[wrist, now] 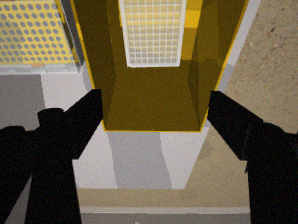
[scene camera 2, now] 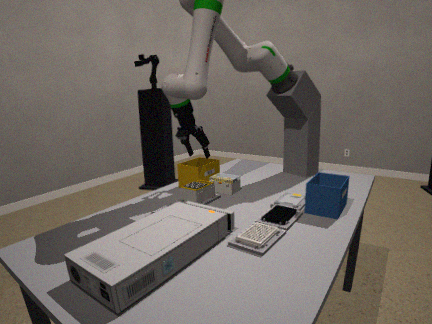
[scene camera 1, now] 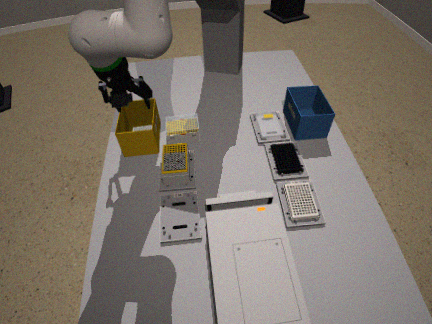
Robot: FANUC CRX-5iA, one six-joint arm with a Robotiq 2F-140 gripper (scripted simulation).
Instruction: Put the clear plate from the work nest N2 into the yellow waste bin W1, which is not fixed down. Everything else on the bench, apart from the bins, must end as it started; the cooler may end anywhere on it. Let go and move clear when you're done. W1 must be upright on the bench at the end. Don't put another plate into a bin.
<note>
I see my gripper, a blue bin, a yellow waste bin and a black plate.
My gripper shows as well in the wrist view.
</note>
